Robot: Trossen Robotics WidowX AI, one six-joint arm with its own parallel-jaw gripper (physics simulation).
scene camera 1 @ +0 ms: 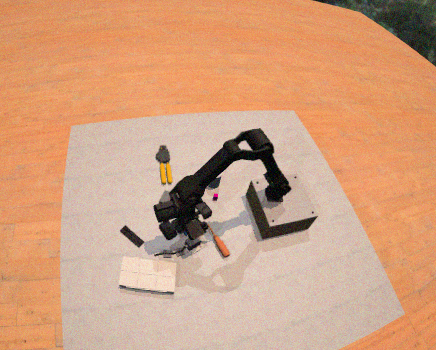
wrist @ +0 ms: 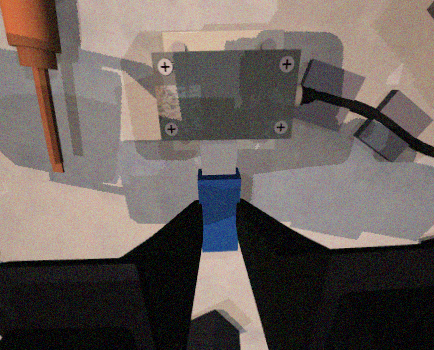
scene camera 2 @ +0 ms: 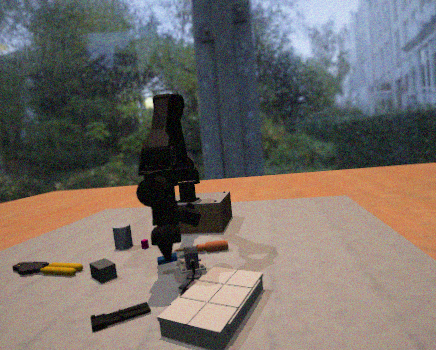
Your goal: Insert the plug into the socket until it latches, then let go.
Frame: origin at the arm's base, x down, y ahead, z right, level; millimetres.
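Seen in the pictures: gripper, between the fingertips: (wrist: 218, 207) (scene camera 2: 168, 259); arm's base, origin of its link: (scene camera 1: 274, 195) (scene camera 2: 188, 200).
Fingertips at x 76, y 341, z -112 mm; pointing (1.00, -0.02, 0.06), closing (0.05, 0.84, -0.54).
Offsets run from my fingertips to a thing's middle. "spot": to the spot under its first point.
The blue plug @(dy -4, dx -2, dz -6 mm) (wrist: 220, 220) (scene camera 2: 166, 259) is held between the fingertips of my gripper (wrist: 218, 207), which is shut on it. Its pale grey tip points at the socket @(dy -23, dx +6, dz -50 mm) (wrist: 225, 95) (scene camera 2: 191, 260), a dark housing with four screws and a black cable on its right side in the wrist view. The tip reaches the housing's near edge and its front end is hidden there; how deep it sits cannot be told. A stretch of tip shows between the blue body and the housing. In scene camera 1 the arm mostly hides the plug.
An orange screwdriver @(dy -119, dx +14, dz -31 mm) (scene camera 1: 221, 246) (scene camera 2: 213, 246) (wrist: 32, 25) lies beside the socket. A white-topped tiled block @(dy +135, dx +10, dz -180 mm) (scene camera 1: 148, 274) (scene camera 2: 215, 300), a dark bar @(dy +201, dx +20, dz -20 mm) (scene camera 1: 132, 236) (scene camera 2: 120, 316), yellow-handled pliers @(spot: dy +69, dx +10, dz +279 mm) (scene camera 1: 166, 173) (scene camera 2: 61, 269), a dark cube @(dy +70, dx +10, dz +144 mm) (scene camera 2: 103, 270), a grey cylinder @(dy -126, dx -7, dz +246 mm) (scene camera 2: 122, 238) and a magenta cube @(dy -129, dx +16, dz +166 mm) (scene camera 1: 215, 197) (scene camera 2: 144, 244) stand around.
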